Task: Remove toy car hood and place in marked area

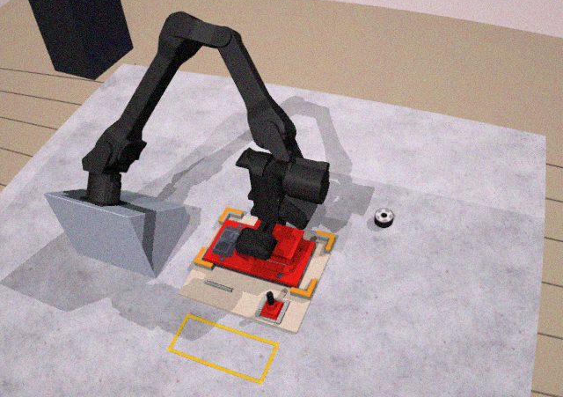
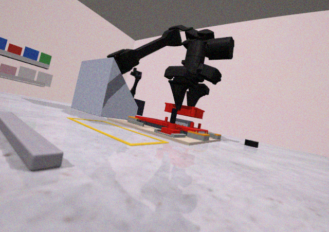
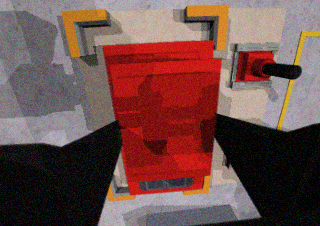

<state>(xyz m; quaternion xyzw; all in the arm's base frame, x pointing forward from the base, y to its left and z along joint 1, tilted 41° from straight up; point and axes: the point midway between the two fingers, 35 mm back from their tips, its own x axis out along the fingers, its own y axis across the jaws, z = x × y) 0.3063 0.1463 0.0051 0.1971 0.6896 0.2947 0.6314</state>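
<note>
Now: the grey bar 350 mm to the right of my gripper tip, 60 mm below it and 60 mm ahead of it. Also, from my gripper tip: red hood (right at my gripper tip); black wheel (190 mm to the left, 160 mm ahead, 60 mm below).
</note>
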